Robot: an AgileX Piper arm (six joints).
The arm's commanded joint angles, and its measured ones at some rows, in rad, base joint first. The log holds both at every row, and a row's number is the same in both.
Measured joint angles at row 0:
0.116, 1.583, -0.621, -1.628, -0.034, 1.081
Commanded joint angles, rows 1 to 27:
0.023, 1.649, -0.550, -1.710, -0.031, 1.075
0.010, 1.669, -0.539, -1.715, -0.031, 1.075
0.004, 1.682, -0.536, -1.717, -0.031, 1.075
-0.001, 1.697, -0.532, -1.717, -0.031, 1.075
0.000, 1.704, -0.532, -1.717, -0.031, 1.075
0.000, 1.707, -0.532, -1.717, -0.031, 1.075
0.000, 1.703, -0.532, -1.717, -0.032, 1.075
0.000, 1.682, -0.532, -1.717, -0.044, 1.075
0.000, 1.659, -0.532, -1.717, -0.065, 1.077
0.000, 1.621, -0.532, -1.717, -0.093, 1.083
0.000, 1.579, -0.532, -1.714, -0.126, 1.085
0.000, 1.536, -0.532, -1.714, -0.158, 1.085
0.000, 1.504, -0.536, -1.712, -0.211, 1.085
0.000, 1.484, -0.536, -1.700, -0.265, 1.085
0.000, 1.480, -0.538, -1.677, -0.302, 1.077
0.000, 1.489, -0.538, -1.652, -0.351, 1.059
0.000, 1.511, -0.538, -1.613, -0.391, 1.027
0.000, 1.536, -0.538, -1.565, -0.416, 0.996
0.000, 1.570, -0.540, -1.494, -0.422, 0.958
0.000, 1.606, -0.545, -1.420, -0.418, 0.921
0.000, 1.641, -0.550, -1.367, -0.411, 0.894
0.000, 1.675, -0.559, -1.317, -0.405, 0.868
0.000, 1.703, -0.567, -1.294, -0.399, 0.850
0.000, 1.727, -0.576, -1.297, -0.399, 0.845
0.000, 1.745, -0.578, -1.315, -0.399, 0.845
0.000, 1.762, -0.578, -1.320, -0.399, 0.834
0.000, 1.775, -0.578, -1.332, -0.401, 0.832
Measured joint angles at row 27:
0.004, 1.717, -0.565, -1.343, -0.400, 0.874
